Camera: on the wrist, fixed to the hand. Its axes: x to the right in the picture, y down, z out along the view.
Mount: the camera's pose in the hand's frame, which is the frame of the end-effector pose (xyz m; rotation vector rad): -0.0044 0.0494 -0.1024 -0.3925 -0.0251 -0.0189
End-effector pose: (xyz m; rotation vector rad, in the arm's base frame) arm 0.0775 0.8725 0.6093 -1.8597 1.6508 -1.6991
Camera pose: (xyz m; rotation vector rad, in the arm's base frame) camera -0.0295 0.9112 0.6088 1.9100 -1.9419 1.3310
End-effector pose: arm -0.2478 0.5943 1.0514 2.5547 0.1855 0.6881
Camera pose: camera -0.3029 0.5929 1.1509 2.1820 0.0581 0.6161
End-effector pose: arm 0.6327 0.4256 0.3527 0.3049 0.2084 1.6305
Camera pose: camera 0.5535 0.4220 0.2711 0.0226 -0.1284 1.6081
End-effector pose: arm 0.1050 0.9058 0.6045 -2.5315 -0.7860 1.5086
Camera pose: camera 0.2085 0.8794 0.6437 2.3835 1.0465 -1.3017
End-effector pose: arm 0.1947 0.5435 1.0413 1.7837 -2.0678 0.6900
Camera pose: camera 0.1399 0.6088 1.1167 1.5900 -2.0275 0.2327
